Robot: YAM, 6 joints.
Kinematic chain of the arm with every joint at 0, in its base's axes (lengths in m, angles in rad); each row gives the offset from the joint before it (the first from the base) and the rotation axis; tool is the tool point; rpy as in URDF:
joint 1: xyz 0 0 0.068 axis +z
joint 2: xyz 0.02 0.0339 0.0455 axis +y
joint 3: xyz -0.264 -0.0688 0 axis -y
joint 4: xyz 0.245 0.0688 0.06 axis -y
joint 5: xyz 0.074 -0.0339 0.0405 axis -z
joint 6: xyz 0.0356 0 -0.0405 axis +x
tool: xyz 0 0 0 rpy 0 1.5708 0
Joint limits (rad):
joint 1: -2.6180..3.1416
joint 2: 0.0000..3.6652
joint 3: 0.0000..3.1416
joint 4: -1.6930..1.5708
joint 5: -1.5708..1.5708
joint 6: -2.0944..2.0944
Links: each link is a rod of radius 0.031 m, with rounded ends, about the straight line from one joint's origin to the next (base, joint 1, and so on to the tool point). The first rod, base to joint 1, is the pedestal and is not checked.
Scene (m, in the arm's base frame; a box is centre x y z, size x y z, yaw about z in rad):
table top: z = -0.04
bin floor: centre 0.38 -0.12 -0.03 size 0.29 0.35 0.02 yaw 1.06
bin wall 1: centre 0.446 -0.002 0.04 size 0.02 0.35 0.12 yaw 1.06
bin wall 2: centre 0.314 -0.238 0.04 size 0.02 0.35 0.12 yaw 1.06
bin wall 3: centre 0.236 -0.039 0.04 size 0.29 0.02 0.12 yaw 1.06
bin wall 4: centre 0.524 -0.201 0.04 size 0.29 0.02 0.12 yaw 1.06
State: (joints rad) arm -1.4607 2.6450 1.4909 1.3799 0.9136 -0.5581
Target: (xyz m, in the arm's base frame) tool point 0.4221 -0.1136 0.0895
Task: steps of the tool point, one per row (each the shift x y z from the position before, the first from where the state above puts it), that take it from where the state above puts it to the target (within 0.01 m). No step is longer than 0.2 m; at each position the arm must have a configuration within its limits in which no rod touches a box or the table.
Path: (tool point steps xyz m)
1: 0.1236 -0.0051 0.0810
2: 0.1172 0.0431 0.0855
3: 0.0917 0.0841 0.0852
4: 0.0520 0.1104 0.0803
5: 0.0319 0.0181 -0.0614
6: 0.0181 0.0270 -0.0643
7: 0.0028 0.0333 -0.0640
8: -0.0132 0.0371 -0.0603
9: -0.0289 0.0379 -0.0535

